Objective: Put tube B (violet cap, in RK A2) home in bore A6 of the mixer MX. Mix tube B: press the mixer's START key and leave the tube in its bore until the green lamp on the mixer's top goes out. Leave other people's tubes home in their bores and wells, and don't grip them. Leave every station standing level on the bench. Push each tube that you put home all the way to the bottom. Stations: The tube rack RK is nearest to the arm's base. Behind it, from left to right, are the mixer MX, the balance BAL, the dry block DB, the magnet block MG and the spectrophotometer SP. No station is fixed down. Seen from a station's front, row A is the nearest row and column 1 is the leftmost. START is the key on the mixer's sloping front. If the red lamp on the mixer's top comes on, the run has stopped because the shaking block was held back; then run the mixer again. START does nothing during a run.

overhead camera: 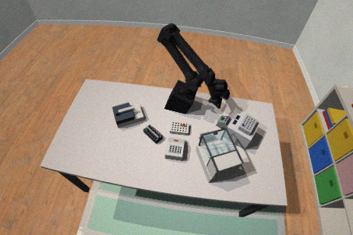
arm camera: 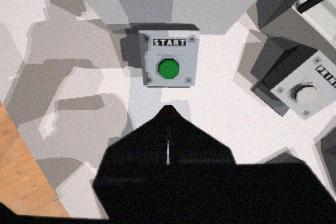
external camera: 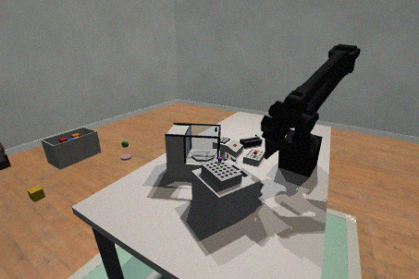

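My hand is 20 mm short of the green start key, 50 mm to the right of it and 80 mm above it. From my hand the other things lie so: mixer block 70 mm ahead, 220 mm to the left; then tube B 110 mm ahead, 180 mm to the left; then print key 180 mm ahead, 40 mm to the right, 80 mm below.
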